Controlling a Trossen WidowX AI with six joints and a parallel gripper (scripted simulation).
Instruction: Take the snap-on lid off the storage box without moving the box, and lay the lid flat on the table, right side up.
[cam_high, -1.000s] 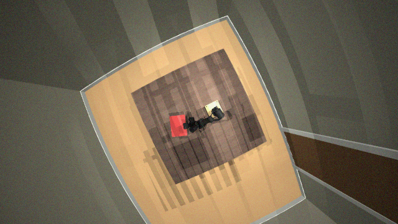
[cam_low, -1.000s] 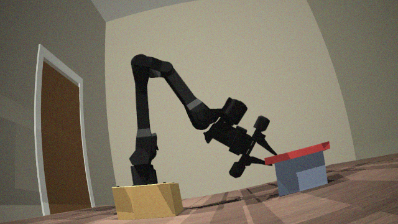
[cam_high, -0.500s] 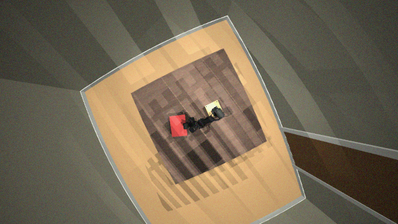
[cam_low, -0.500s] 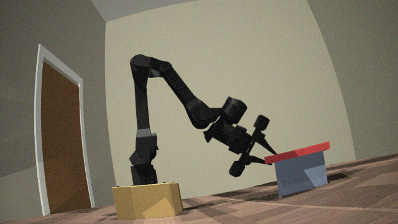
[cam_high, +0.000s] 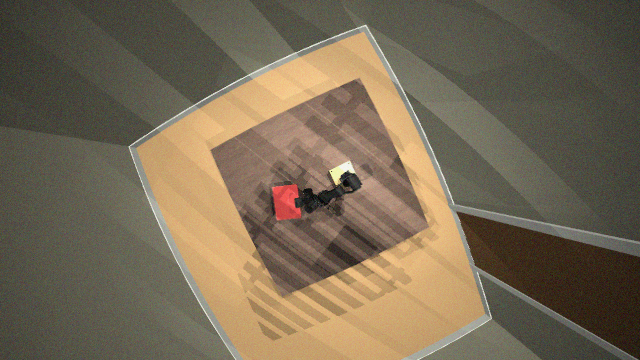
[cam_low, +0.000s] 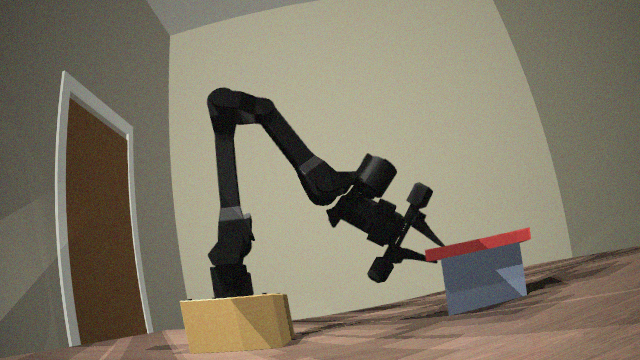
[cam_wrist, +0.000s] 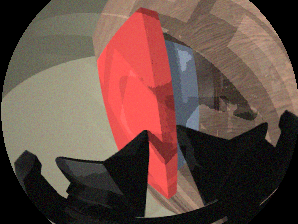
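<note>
Right now my gripper tip is 70 mm short of the red lid and 20 mm to the left of it. Round my gripper tip: blue storage box: 70 mm ahead, 20 mm to the right, 50 mm below.
</note>
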